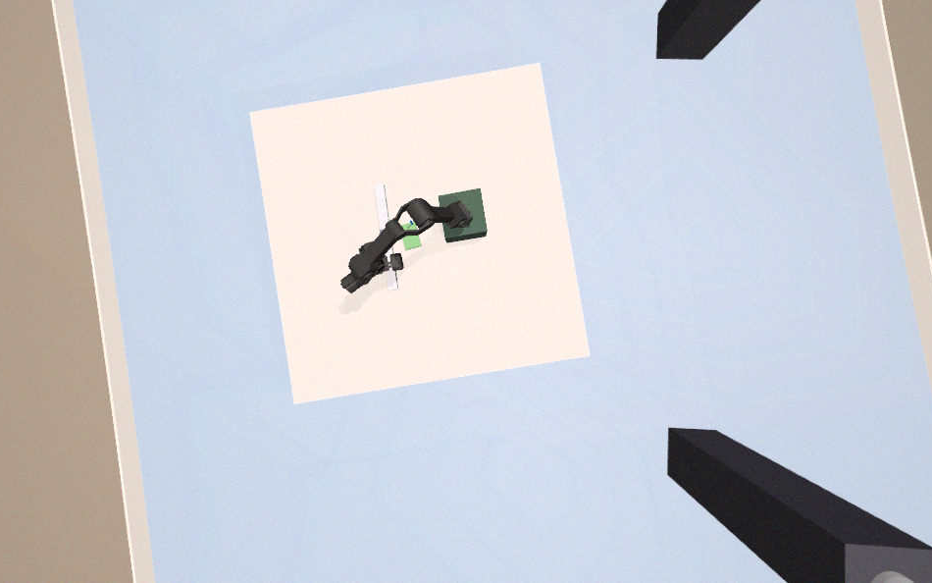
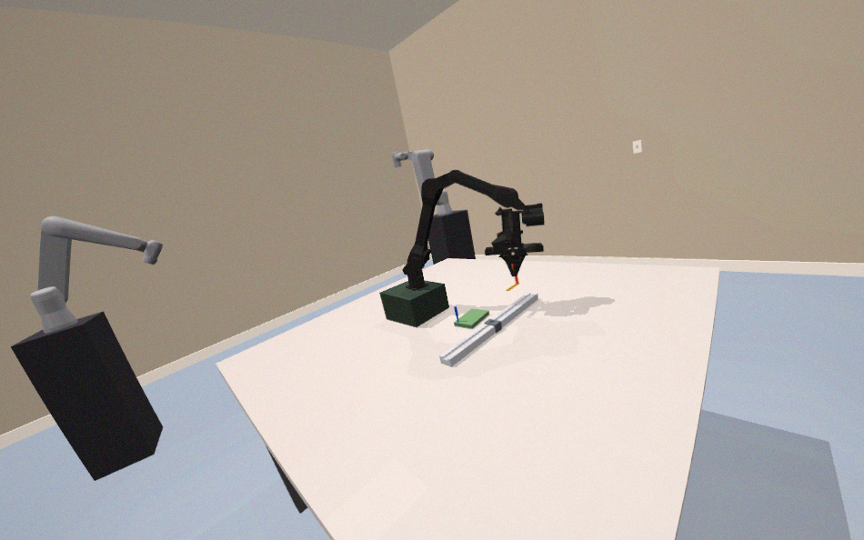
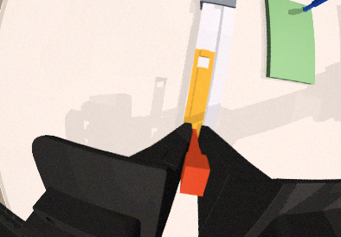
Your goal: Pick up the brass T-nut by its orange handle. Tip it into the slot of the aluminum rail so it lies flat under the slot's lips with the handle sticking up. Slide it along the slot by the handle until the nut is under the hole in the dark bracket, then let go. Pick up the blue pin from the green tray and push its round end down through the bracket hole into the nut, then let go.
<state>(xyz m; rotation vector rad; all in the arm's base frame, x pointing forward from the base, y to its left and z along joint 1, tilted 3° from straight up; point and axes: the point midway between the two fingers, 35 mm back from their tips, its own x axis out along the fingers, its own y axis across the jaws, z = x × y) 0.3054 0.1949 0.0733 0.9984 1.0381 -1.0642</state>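
My gripper tip is now 14 cm to the left of the aluminum rail, 10 cm above it and 2 cm short of it. From my gripper tip the other things lie so: brass T-nut (2 cm to the right); blue pin (18 cm to the right, 10 cm below, 9 cm behind); green tray (16 cm to the right, 11 cm below, 9 cm behind).
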